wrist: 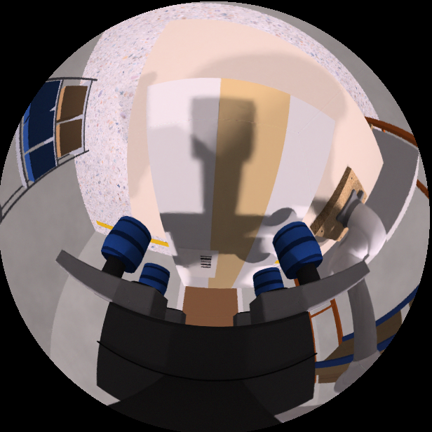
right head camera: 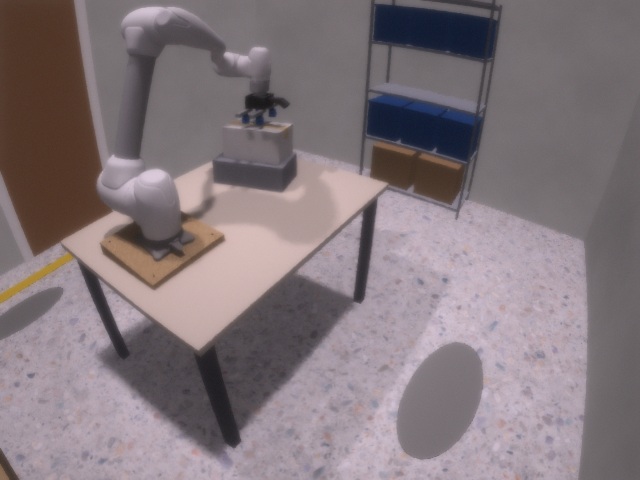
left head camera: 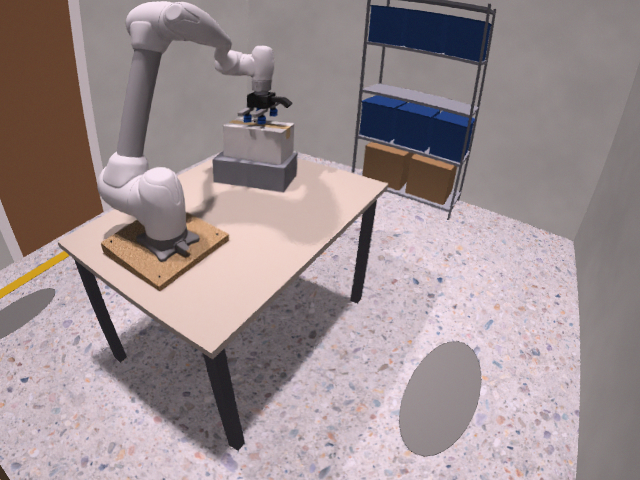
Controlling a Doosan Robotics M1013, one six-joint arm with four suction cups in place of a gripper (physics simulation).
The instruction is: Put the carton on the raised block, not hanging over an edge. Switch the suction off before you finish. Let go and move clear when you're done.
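Frame: origin at the arm's base, x up, y left, z back, level; metres.
Seen in the pictures: hand, tool point: (right head camera: 259,119) (left head camera: 260,118); arm's base, link origin: (right head camera: 163,239) (left head camera: 167,239).
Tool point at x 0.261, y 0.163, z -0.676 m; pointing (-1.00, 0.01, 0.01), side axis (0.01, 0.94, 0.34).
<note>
Pixels of each thing's top centre, then the offset from my tool point to it. Level surfaces: height alone.
- white carton, top centre: (left head camera: 258,124) (right head camera: 257,125) dx -0.023, dy -0.006, dz +0.022 m
- grey raised block, top centre: (left head camera: 255,155) (right head camera: 254,156) dx -0.178, dy -0.002, dz +0.039 m
- table, surface height: dx -0.299 m
The white carton (left head camera: 253,146) (right head camera: 252,145) (wrist: 170,115) with a tan tape strip stands upright on the grey raised block (left head camera: 248,173) (right head camera: 248,173). In both head views its visible lower edges lie inside the block's top edges, with a narrow margin at the right. Its far side is hidden, and the block does not show in the wrist view. My suction gripper (left head camera: 260,116) (right head camera: 258,117) (wrist: 212,262) is over the carton, its blue cups close above the top face. The cups look slightly apart from the carton, and their shadow falls on it. It appears to hold nothing.
The block stands near the far end of the table (left head camera: 258,258) (right head camera: 253,258). The arm's base sits on a cork-coloured board (left head camera: 160,273) (right head camera: 155,273) at the near left. A shelf unit with blue bins and brown boxes stands beyond the table at the right.
</note>
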